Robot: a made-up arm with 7 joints. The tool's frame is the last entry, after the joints. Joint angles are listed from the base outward. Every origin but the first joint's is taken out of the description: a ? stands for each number. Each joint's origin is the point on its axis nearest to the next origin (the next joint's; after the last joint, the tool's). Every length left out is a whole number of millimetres.
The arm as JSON. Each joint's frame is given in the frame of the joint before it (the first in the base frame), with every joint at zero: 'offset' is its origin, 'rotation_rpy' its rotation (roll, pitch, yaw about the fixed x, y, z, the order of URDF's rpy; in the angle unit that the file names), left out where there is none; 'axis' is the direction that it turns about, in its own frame. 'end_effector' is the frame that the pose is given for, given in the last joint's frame.
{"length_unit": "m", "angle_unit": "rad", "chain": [
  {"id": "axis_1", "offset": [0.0, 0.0, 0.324], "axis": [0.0, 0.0, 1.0]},
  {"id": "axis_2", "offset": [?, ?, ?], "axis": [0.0, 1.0, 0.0]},
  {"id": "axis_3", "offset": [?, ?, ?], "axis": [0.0, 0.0, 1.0]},
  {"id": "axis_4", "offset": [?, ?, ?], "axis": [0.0, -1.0, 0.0]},
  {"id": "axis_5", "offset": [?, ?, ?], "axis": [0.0, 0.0, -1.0]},
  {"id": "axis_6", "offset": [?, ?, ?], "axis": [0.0, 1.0, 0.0]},
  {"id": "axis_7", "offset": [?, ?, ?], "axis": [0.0, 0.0, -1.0]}
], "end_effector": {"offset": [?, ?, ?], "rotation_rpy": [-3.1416, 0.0, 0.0]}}
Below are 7 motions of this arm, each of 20 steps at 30 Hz.
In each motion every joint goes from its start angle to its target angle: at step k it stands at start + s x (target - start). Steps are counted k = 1, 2, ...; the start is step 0. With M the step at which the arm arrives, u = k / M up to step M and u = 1 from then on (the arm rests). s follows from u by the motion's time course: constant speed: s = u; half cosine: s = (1 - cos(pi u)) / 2; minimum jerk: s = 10 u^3 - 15 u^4 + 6 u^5.
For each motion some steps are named. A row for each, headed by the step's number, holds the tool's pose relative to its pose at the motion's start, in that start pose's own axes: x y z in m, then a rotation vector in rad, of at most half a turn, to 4 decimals.
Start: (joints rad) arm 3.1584 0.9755 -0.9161 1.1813 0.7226 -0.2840 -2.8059
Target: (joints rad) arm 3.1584 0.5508 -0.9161 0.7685 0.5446 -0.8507 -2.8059
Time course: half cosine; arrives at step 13
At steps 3, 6, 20:
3: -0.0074 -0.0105 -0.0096 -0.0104 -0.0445 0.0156
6: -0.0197 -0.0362 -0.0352 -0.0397 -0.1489 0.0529
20: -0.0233 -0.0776 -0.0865 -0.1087 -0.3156 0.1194

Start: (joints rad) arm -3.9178 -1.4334 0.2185 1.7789 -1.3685 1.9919 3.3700
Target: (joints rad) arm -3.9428 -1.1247 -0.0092 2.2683 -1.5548 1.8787 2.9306
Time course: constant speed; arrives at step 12
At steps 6, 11, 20:
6: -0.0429 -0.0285 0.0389 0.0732 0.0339 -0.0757
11: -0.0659 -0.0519 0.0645 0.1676 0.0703 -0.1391
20: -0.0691 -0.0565 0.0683 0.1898 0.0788 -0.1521

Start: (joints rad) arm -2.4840 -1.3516 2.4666 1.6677 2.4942 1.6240 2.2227
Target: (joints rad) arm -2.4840 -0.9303 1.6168 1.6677 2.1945 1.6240 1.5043
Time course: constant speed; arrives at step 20
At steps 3, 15, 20:
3: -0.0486 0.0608 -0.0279 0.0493 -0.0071 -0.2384
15: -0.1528 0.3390 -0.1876 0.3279 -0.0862 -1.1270
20: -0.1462 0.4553 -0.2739 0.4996 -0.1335 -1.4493

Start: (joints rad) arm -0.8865 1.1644 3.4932 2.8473 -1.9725 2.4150 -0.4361
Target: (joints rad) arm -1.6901 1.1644 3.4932 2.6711 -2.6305 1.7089 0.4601
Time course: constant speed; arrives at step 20
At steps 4, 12, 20:
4: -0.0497 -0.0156 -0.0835 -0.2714 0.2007 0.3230
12: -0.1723 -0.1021 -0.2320 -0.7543 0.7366 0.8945
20: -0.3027 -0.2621 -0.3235 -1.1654 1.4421 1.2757

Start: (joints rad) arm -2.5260 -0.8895 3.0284 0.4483 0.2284 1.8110 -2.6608
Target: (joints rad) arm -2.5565 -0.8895 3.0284 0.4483 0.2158 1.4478 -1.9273
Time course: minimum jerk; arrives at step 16
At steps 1, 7, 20:
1: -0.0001 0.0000 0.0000 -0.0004 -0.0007 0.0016
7: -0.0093 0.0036 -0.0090 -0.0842 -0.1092 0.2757
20: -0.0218 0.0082 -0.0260 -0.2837 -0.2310 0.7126

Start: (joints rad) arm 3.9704 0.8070 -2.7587 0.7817 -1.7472 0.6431 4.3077
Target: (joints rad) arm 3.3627 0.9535 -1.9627 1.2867 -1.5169 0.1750 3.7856
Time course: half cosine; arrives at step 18
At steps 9, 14, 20:
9: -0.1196 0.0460 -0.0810 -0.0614 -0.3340 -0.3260
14: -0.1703 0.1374 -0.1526 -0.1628 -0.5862 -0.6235
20: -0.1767 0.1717 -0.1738 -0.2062 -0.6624 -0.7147

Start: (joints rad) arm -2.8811 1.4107 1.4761 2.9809 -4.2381 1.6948 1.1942
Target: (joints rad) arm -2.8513 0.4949 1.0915 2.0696 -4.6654 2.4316 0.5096
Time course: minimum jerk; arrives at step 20
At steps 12, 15, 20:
12: 0.2954 0.2817 0.1588 -0.8708 0.0074 0.4297
15: 0.3245 0.3775 0.1553 -1.0758 -0.0527 0.5978
20: 0.3290 0.4176 0.1476 -1.1543 -0.0840 0.6850

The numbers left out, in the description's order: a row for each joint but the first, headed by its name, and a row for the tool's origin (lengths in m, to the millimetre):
axis_2: 0.0 0.0 0.0
axis_3: 0.0 0.0 0.246
axis_4: 0.07 0.0 0.0
axis_5: 0.086 0.0 -0.382
axis_6: 0.0 0.0 0.0
axis_7: 0.059 0.0 -0.075
tool: 0.0 0.0 0.0

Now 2 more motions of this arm.
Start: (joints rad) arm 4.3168 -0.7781 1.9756 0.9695 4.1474 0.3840 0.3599
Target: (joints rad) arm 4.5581 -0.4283 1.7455 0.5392 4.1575 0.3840 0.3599
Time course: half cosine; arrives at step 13
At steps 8, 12, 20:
8: -0.0042 -0.0645 -0.0476 0.1498 0.1124 0.1369
12: 0.0098 -0.0975 -0.0746 0.2267 0.1968 0.1887
20: 0.0106 -0.0991 -0.0760 0.2304 0.2013 0.1909

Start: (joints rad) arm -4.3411 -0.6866 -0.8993 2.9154 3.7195 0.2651 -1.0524
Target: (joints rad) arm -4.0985 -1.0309 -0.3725 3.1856 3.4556 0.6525 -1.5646
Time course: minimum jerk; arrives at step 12
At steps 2, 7, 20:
2: -0.0038 -0.0100 0.0028 0.0268 -0.0106 -0.0004
7: -0.0295 -0.2254 0.0168 0.5778 -0.0582 -0.0446
20: -0.0054 -0.3630 -0.0152 0.9234 0.0434 -0.0947

